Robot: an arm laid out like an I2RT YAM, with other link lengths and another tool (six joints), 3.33 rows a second.
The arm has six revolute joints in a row. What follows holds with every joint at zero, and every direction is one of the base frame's.
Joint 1 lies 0.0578 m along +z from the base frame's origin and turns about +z.
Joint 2 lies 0.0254 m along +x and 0.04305 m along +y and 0.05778 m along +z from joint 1 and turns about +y.
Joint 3 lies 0.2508 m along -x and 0.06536 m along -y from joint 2 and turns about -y.
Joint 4 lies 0.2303 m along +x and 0.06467 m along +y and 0.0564 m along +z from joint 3 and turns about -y.
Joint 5 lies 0.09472 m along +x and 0.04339 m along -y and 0.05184 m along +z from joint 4 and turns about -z.
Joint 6 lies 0.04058 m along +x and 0.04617 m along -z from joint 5 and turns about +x.
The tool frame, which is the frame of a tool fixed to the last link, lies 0.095 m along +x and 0.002 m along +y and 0.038 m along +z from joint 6; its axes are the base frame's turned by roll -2.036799, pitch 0.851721 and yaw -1.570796 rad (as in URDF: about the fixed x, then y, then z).
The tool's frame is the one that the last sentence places.
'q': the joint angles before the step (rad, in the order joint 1, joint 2, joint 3, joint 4, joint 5, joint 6). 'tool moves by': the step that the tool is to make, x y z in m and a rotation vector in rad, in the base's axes. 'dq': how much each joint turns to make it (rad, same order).
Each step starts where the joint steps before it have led.
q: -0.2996 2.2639 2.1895 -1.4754 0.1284 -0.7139
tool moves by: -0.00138 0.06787 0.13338 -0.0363 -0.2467 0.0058
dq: 0.1571 -0.1609 0.2696 -0.2008 0.0019 0.1525
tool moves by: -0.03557 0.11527 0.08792 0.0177 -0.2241 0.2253
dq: 0.2762 -0.1996 0.0302 -0.0132 0.0000 0.0535
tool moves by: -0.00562 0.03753 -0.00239 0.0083 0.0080 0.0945
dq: 0.0896 0.0061 -0.0004 0.0000 -0.0108 -0.0001
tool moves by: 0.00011 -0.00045 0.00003 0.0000 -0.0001 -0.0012
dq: -0.0011 0.0000 0.0002 0.0000 0.0001 0.0001
